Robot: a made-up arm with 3 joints. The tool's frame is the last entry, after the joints.
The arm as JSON. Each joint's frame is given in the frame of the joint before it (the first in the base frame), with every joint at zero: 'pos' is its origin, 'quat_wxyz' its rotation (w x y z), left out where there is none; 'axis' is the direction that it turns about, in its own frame. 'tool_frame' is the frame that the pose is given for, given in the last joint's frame.
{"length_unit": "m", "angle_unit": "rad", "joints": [
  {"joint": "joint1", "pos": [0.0, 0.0, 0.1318], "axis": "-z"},
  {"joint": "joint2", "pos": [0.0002, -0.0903, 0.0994], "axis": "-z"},
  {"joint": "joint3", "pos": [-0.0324, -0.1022, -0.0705], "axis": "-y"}
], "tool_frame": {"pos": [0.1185, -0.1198, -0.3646]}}
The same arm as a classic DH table. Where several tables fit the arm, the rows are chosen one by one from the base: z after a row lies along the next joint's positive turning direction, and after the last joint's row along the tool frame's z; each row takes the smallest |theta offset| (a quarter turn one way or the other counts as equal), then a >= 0, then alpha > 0; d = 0 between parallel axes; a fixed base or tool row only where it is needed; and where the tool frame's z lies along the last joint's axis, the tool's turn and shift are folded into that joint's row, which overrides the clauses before.
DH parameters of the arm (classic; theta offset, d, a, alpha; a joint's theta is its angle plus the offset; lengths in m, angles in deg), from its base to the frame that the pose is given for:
base (fixed): 0.00 0.0000 0.0000 180.00
joint1: 89.87 0.0000 0.0903 0.00
joint2: -89.87 -0.1607 -0.0324 -90.00
joint3: 0.00 0.2220 0.1185 -90.00
tool (fixed): 0.00 -0.3646 0.0000 0.00

